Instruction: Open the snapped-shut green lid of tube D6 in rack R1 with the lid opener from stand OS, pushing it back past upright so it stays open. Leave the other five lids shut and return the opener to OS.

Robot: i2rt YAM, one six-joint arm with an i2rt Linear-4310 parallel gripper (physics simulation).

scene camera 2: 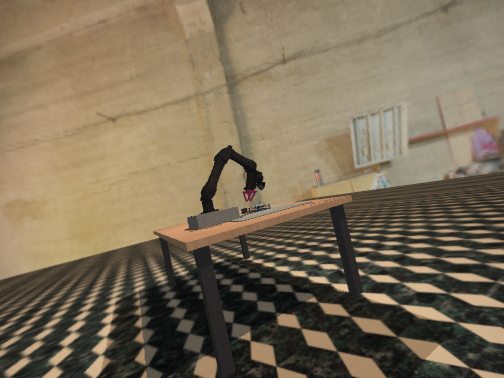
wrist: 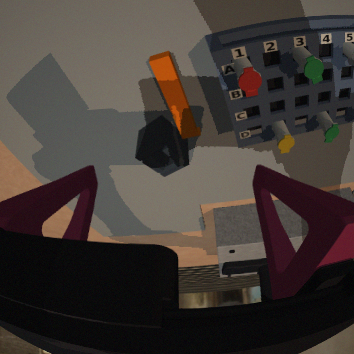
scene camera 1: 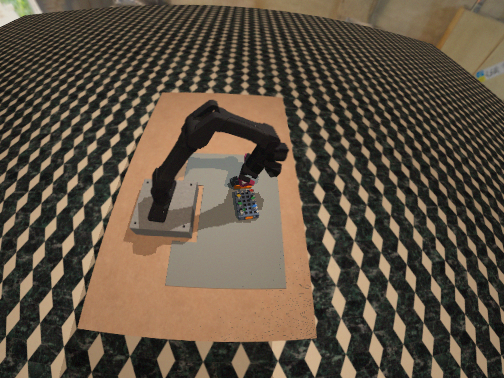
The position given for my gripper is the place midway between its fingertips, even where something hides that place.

Note:
My gripper (wrist: 174, 173) is open, with nothing in its grasp. Also in view: an orange lid opener (wrist: 162, 65). Also in view: a small dark block (wrist: 160, 146).

